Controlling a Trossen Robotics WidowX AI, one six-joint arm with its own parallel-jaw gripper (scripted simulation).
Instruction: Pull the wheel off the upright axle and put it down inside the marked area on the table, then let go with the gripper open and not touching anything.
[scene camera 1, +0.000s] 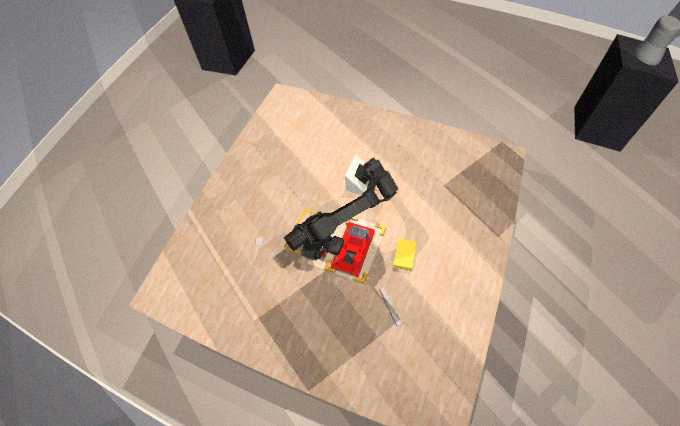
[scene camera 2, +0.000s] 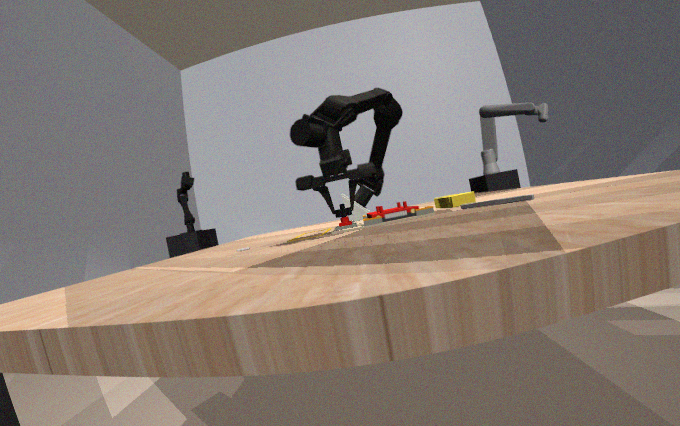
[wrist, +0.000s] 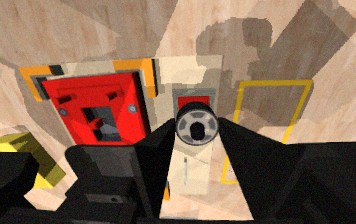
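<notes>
My gripper (scene camera 2: 343, 212), visible also in the wrist view (wrist: 196, 122). Red fixture board (scene camera 1: 357, 238), visible also in the wrist view (wrist: 110, 109).
</notes>
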